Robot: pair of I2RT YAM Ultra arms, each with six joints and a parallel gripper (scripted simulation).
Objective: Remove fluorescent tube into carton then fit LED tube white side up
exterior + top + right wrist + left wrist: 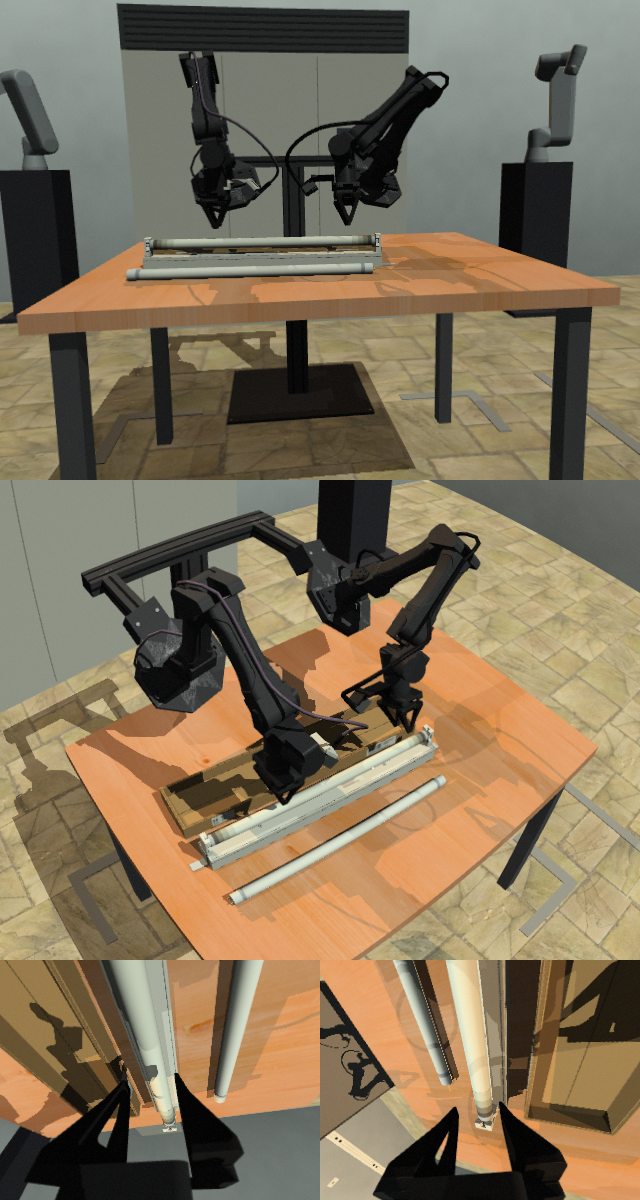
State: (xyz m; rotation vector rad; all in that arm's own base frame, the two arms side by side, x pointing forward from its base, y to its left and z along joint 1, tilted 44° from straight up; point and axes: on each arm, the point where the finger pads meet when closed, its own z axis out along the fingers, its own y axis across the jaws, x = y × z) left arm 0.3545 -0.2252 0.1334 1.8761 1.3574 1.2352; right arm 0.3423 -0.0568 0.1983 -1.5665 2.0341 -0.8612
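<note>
Now: right hand 12 cm to the right of the light fixture, 6 cm above it and 1 cm short of it.
</note>
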